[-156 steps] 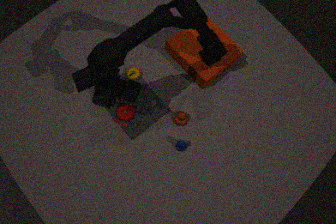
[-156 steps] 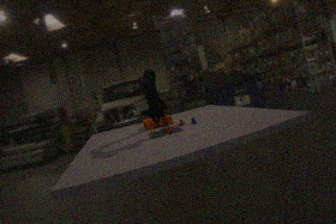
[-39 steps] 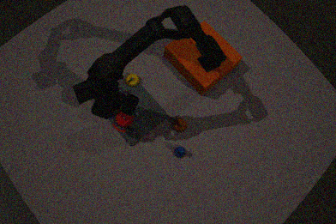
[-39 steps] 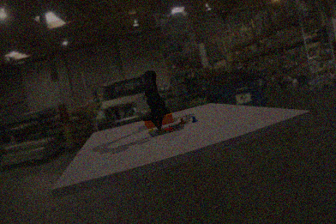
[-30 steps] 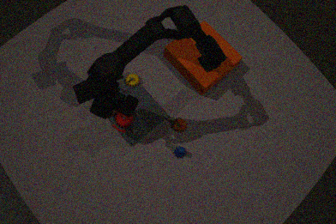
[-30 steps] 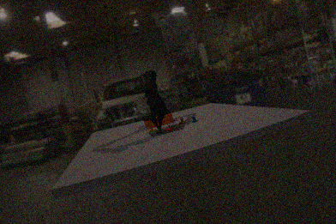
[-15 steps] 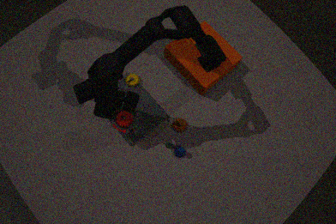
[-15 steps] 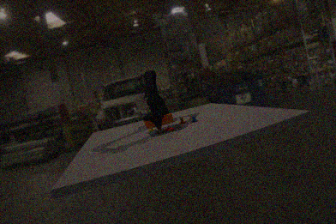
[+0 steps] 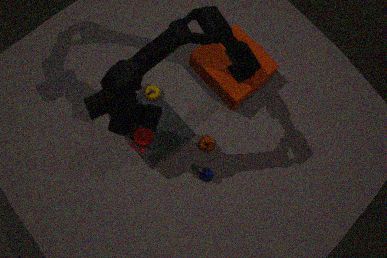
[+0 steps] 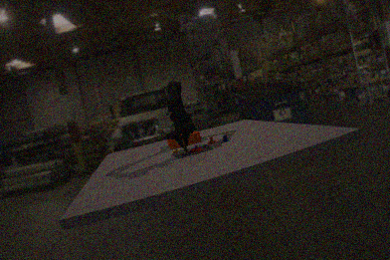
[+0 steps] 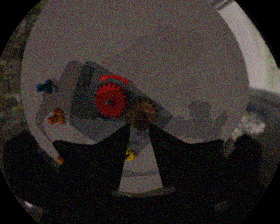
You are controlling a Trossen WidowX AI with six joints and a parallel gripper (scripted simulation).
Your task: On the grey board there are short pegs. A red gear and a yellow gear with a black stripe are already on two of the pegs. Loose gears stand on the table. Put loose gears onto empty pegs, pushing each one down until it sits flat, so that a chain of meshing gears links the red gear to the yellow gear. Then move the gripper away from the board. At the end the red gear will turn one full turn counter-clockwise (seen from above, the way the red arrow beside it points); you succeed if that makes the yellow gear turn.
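Now: the brown gear 10 mm ahead of my gripper tip and 20 mm below it. From my gripper tip the other things lie so: orange gear: 170 mm behind, 170 mm to the left, 30 mm below; then blue gear: 120 mm behind, 250 mm to the left, 30 mm below; then red gear: 10 mm behind, 60 mm to the left, 30 mm below.
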